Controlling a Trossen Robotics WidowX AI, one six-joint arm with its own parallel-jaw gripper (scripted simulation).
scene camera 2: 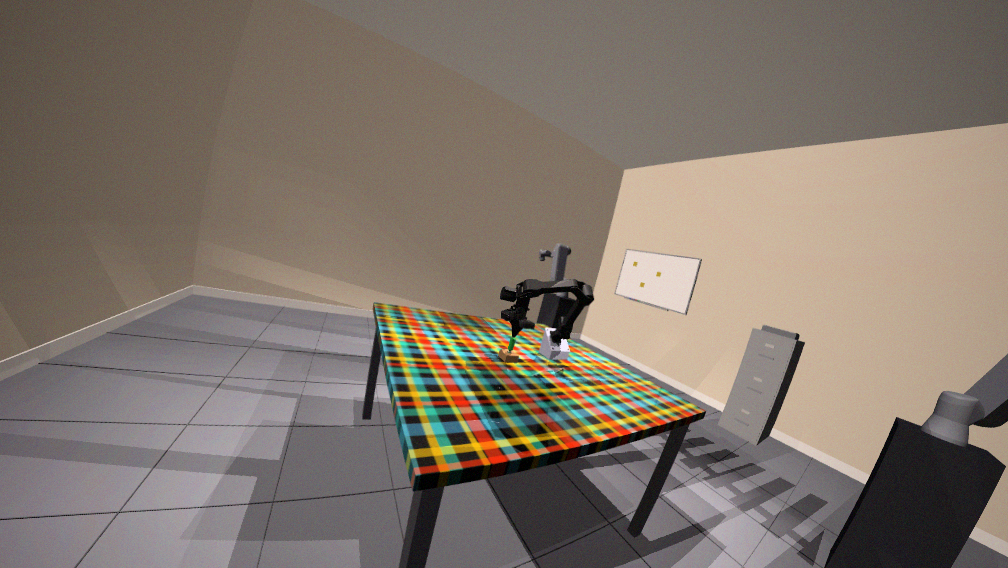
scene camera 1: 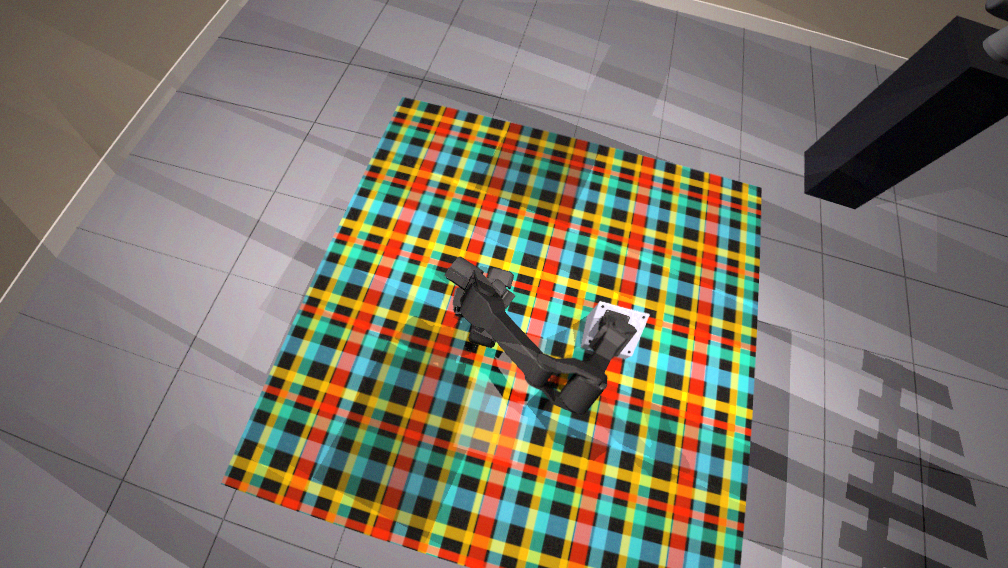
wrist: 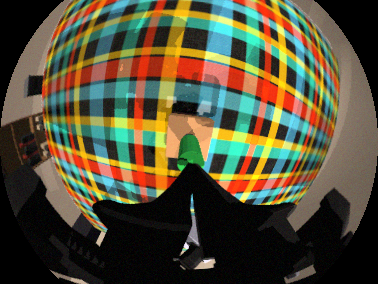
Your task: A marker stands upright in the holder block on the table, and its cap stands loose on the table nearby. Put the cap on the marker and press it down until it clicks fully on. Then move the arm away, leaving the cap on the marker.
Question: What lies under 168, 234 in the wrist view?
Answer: My gripper.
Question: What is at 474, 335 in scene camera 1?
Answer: My gripper.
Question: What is my gripper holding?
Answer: Nothing.
